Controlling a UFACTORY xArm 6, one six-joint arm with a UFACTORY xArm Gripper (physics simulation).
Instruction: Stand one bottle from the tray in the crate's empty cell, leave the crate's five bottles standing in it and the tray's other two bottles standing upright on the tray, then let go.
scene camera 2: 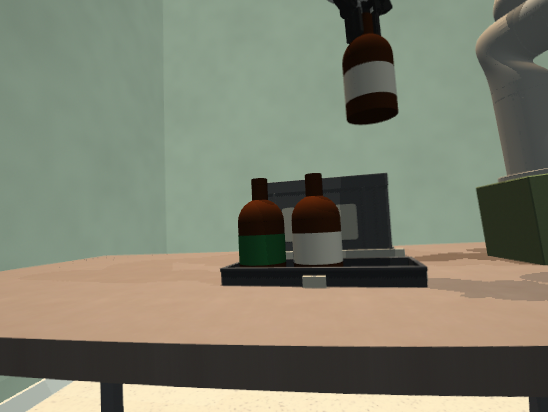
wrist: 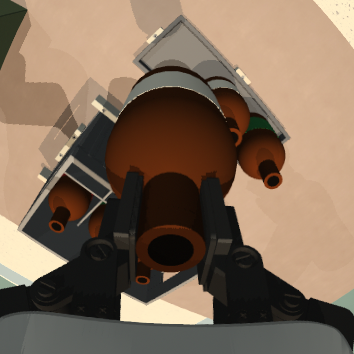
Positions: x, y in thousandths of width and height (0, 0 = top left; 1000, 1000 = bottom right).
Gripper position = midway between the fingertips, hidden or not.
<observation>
In view: my gripper (wrist: 479, 564) and a green-labelled bottle (scene camera 2: 477, 569).
</observation>
